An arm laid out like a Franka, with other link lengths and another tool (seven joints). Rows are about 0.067 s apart.
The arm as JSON. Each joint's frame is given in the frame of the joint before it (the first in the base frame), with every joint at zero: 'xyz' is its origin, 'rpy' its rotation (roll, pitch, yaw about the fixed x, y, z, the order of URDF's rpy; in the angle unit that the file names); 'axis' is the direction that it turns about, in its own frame. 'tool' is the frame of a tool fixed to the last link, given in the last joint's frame.
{
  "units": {
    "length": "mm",
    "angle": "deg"
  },
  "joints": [
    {
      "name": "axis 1",
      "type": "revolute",
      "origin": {
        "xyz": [
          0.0,
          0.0,
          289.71
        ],
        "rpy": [
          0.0,
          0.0,
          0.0
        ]
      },
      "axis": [
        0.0,
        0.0,
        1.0
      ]
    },
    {
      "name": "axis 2",
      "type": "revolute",
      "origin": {
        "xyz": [
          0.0,
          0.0,
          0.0
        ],
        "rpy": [
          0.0,
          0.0,
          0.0
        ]
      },
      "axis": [
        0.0,
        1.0,
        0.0
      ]
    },
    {
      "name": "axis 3",
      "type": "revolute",
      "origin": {
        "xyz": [
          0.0,
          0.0,
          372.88
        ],
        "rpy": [
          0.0,
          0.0,
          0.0
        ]
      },
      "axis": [
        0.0,
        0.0,
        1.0
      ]
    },
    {
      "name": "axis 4",
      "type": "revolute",
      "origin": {
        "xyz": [
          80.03,
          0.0,
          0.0
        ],
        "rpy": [
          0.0,
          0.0,
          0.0
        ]
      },
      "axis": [
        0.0,
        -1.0,
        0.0
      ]
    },
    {
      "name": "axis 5",
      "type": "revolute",
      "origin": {
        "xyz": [
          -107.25,
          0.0,
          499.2
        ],
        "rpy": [
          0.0,
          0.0,
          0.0
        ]
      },
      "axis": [
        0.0,
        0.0,
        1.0
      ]
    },
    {
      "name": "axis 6",
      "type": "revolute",
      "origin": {
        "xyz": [
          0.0,
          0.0,
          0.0
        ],
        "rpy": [
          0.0,
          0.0,
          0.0
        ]
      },
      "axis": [
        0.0,
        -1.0,
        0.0
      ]
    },
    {
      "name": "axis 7",
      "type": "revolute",
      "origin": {
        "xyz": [
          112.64,
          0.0,
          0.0
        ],
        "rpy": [
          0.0,
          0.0,
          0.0
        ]
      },
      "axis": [
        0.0,
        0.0,
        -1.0
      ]
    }
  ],
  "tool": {
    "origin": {
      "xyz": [
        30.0,
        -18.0,
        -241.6
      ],
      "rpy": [
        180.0,
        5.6,
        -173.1
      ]
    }
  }
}
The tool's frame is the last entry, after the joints.
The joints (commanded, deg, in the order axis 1, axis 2, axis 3, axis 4, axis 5, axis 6, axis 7), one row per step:
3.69 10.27 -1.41 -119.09 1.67 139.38 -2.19
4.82 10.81 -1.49 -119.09 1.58 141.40 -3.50
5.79 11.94 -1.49 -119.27 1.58 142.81 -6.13
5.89 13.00 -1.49 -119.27 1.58 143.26 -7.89
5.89 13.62 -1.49 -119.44 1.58 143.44 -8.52
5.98 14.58 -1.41 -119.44 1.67 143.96 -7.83
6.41 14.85 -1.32 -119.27 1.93 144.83 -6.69
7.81 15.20 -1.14 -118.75 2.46 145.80 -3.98
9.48 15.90 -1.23 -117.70 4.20 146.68 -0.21
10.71 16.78 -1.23 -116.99 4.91 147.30 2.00
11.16 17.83 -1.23 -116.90 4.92 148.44 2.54
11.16 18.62 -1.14 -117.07 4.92 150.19 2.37
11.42 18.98 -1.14 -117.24 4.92 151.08 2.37
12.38 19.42 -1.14 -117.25 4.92 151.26 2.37
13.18 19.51 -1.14 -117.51 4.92 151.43 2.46
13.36 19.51 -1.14 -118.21 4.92 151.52 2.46
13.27 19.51 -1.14 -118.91 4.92 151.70 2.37
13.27 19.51 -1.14 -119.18 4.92 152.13 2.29
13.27 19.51 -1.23 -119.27 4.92 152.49 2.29
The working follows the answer.
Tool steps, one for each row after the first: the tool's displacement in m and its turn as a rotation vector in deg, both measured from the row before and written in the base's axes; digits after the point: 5 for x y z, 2 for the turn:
0.00648 0.01509 -0.00073 -0.30 -1.51 2.36
0.00169 0.01472 -0.01275 -0.57 -0.17 3.52
-0.00018 0.00224 -0.01305 -0.42 0.56 1.82
-0.00196 0.00013 -0.00979 -0.18 0.59 0.62
-0.00065 0.00185 -0.01159 0.14 0.46 -0.58
0.00320 0.00684 0.00081 0.45 -0.72 -0.80
0.00445 0.02110 0.00368 1.03 -0.99 -1.47
0.00638 0.02147 0.00396 2.13 -0.86 -3.33
0.00285 0.01688 -0.00293 1.02 -0.21 -1.44
0.00111 0.00590 -0.01011 0.07 -0.15 -0.14
0.00252 0.00108 -0.00710 0.00 -0.80 0.15
0.00014 0.00340 -0.00390 0.00 -0.36 0.21
-0.00290 0.01329 -0.00576 -0.07 0.26 0.95
-0.00389 0.01069 -0.00350 -0.03 0.18 0.70
-0.00607 0.00121 -0.00717 -0.13 0.60 0.17
-0.00510 -0.00248 -0.00679 -0.14 0.50 -0.02
-0.00080 -0.00033 -0.00138 -0.01 -0.17 0.05
0.00073 -0.00131 0.00029 0.00 -0.27 -0.10

Tool pose at each row, in the base's axes (x y z in m, rotation vector in deg; rounded; the steps above come from the unrounded poses):
0.78208 0.01560 0.19545 -14.71 163.70 1.23
0.78856 0.03069 0.19472 -18.02 161.90 1.05
0.79025 0.04541 0.18197 -23.11 161.17 0.97
0.79007 0.04765 0.16892 -25.83 161.40 0.88
0.78811 0.04779 0.15914 -26.81 161.86 0.89
0.78746 0.04964 0.14755 -26.01 162.42 1.07
0.79066 0.05648 0.14836 -24.70 161.83 1.39
0.79512 0.07758 0.15204 -22.30 161.01 2.32
0.80149 0.09905 0.15600 -17.07 160.41 4.40
0.80434 0.11593 0.15307 -14.80 160.24 5.45
0.80545 0.12184 0.14296 -14.58 160.11 5.49
0.80798 0.12292 0.13586 -14.78 159.29 5.41
0.80812 0.12632 0.13196 -15.06 158.91 5.41
0.80522 0.13961 0.12620 -16.41 159.07 5.59
0.80133 0.15031 0.12270 -17.40 159.17 5.76
0.79526 0.15152 0.11552 -17.69 159.76 5.72
0.79017 0.14904 0.10873 -17.72 160.27 5.61
0.78937 0.14871 0.10735 -17.79 160.10 5.58
0.79010 0.14740 0.10764 -17.64 159.84 5.51

